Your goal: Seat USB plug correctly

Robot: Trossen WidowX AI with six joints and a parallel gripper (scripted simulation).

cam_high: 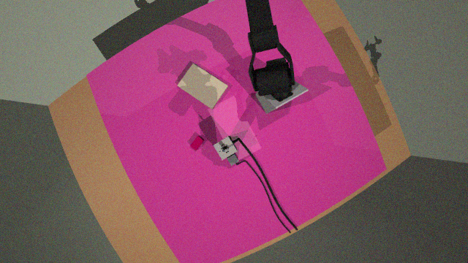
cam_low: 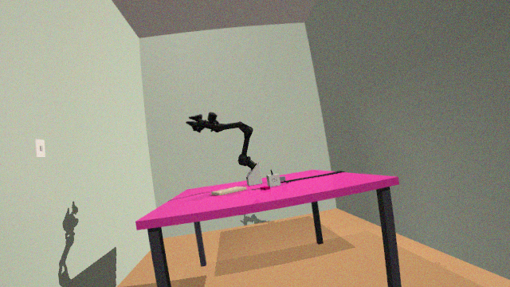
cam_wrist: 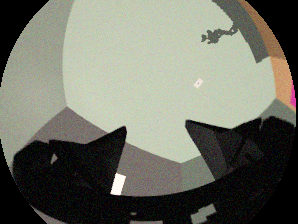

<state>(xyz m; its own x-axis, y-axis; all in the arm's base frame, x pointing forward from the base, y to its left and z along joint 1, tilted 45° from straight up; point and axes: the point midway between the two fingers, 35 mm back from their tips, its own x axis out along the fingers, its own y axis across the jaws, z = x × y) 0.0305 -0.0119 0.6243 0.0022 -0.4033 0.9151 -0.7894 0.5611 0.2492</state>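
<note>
My gripper tip is 280 mm short of the dark USB plug, 560 mm to the right of it and 490 mm above it. Also, from my gripper tip: beige flat pad (230 mm ahead, 250 mm to the left, 580 mm below); small magenta block (390 mm ahead, 480 mm to the left, 580 mm below).
</note>
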